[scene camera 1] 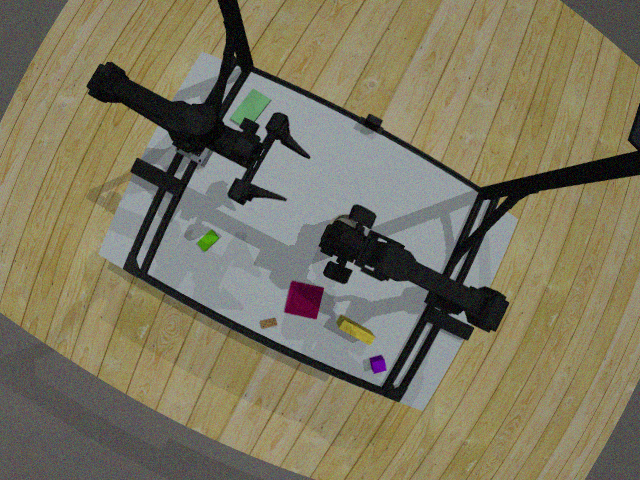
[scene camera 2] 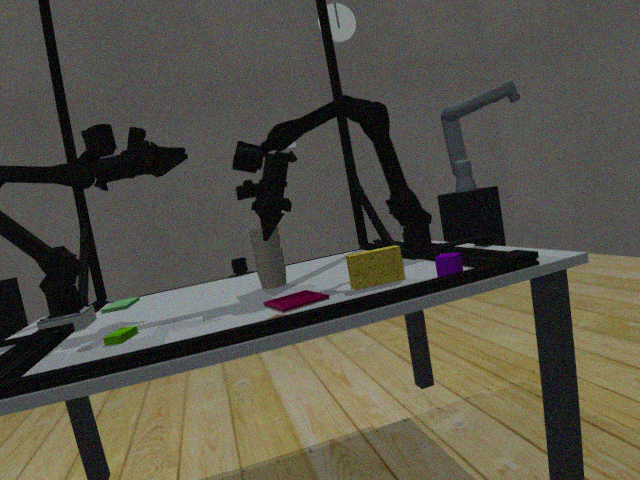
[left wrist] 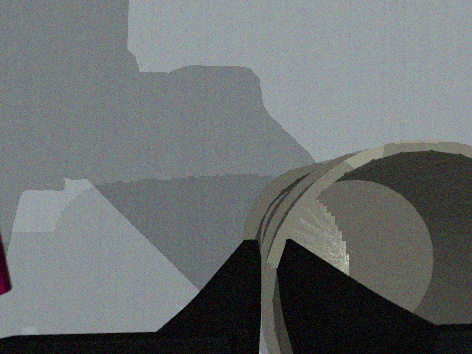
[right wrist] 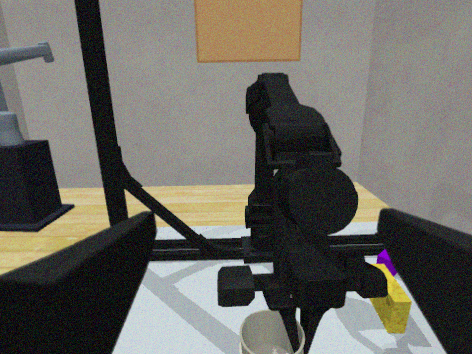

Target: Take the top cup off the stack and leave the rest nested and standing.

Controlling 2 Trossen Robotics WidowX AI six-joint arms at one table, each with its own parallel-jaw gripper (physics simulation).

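Frame: origin at the left arm's base, x left, y back, z up, level; metres.
Seen in the pictures: left gripper, between the fingertips: [scene camera 2: 265, 240] [left wrist: 266, 253]; right gripper, between the fingertips: [scene camera 1: 298, 178] [scene camera 2: 186, 153] [right wrist: 266, 220]; left arm's base, origin of its link: [scene camera 2: 419, 246] [right wrist: 261, 244]; right arm's base, origin of its link: [scene camera 1: 195, 142] [scene camera 2: 66, 313].
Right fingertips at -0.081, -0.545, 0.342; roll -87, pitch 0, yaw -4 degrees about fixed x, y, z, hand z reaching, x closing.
Pixels of each thing's top centre, then the offset from my right fingertips to it, as dx, dy, dz. "spot": a spot on its surface instead.
- top cup, centre of its top: [left wrist: 427, 303] [right wrist: 271, 332] [scene camera 2: 263, 228] [scene camera 1: 345, 228] +0.034, +0.146, -0.215
- magenta square, a spot on its surface: [scene camera 2: 296, 300] [scene camera 1: 300, 305] spot: +0.289, +0.138, -0.355
- yellow block, centre of its top: [scene camera 2: 372, 250] [right wrist: 388, 280] [scene camera 1: 357, 333] +0.287, +0.314, -0.293
- purple cube, centre of its top: [scene camera 2: 447, 255] [right wrist: 390, 255] [scene camera 1: 379, 366] +0.368, +0.436, -0.323
- green block, centre of its top: [scene camera 2: 120, 331] [scene camera 1: 207, 240] +0.225, -0.195, -0.348
- pale green slab, centre of its top: [scene camera 2: 120, 303] [scene camera 1: 250, 108] -0.194, -0.251, -0.353
- small orange-brown piece, centre of its top: [scene camera 1: 268, 323] +0.380, +0.072, -0.355
A column of nested beige-grey cups [scene camera 2: 270, 268] [right wrist: 255, 332] stands on the table near its middle; in scene camera 1 the left arm covers most of it. The top cup [left wrist: 372, 146] is open upward, and several rims show close together at its left side in the left wrist view. My left gripper [scene camera 2: 266, 236] [left wrist: 266, 253] points down and is shut on the top cup's wall, one finger inside and one outside. The top cup is in line with the column; how deep it sits is unclear. My right gripper [scene camera 1: 297, 177] [scene camera 2: 185, 153] is open and empty, high above the table.
A magenta square [scene camera 1: 303, 299] [scene camera 2: 296, 300], a yellow block [scene camera 1: 355, 329] [scene camera 2: 375, 267], a purple cube [scene camera 1: 377, 363] [scene camera 2: 448, 264], a green block [scene camera 1: 208, 240] [scene camera 2: 120, 335], a pale green slab [scene camera 1: 250, 106] [scene camera 2: 120, 304] and a small orange-brown piece [scene camera 1: 268, 322] lie on the table.
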